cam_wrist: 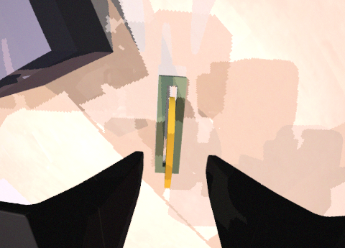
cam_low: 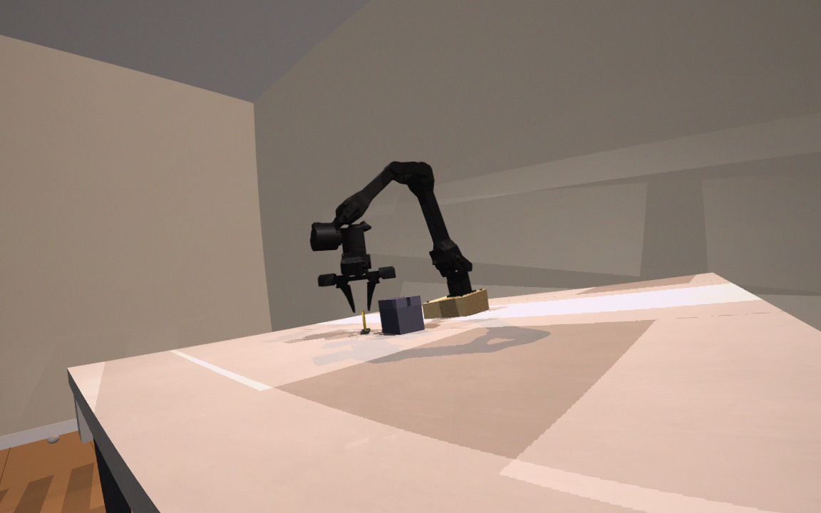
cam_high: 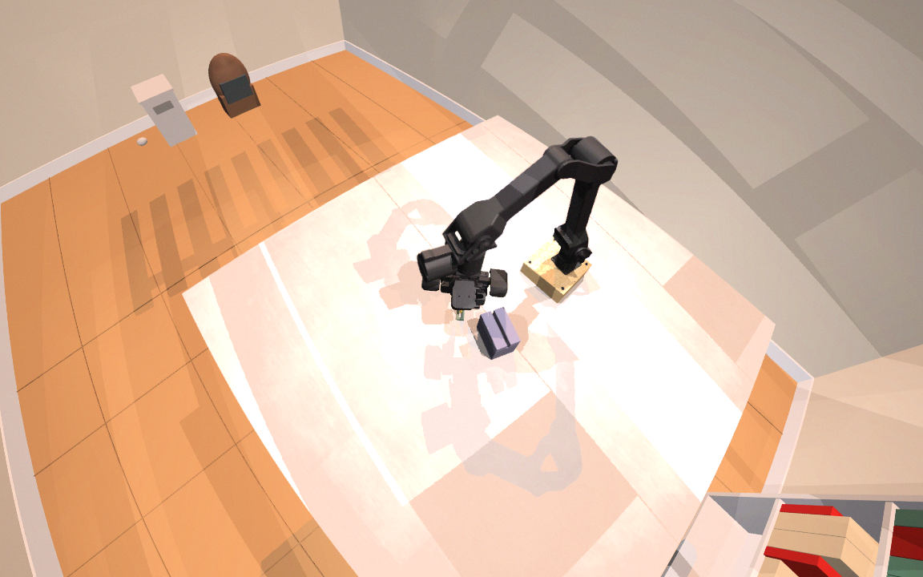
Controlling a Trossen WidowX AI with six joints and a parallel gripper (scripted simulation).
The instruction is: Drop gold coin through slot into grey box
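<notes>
Now: gripper tip 20 mm above the gold coin.
</notes>
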